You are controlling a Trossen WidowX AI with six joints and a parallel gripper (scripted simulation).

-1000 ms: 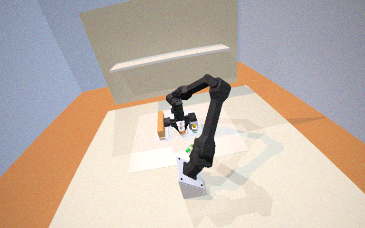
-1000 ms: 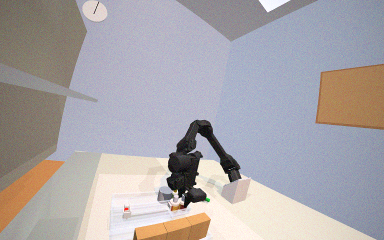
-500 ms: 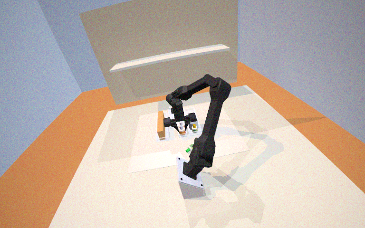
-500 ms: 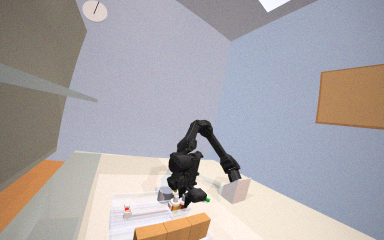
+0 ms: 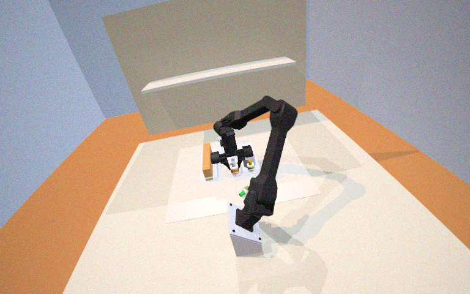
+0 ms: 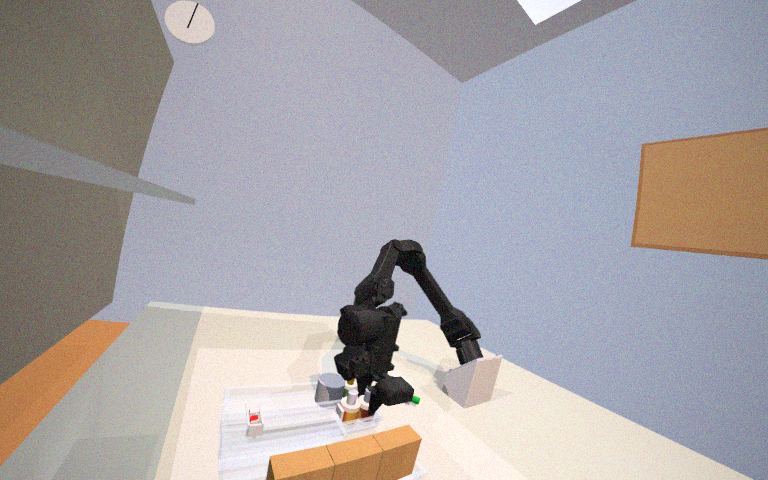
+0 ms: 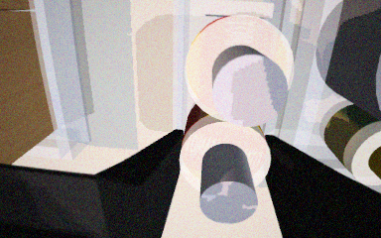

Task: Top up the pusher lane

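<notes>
Right now my gripper tip is 70 mm to the left of the grey cylinder and 60 mm short of it. Round my gripper tip: clear sprung lane 140 mm ahead, 50 mm to the left, 10 mm below; then black rod 160 mm to the right, 70 mm behind, 30 mm below; then pusher plate 140 mm ahead, 50 mm to the left, 20 mm above.
</notes>
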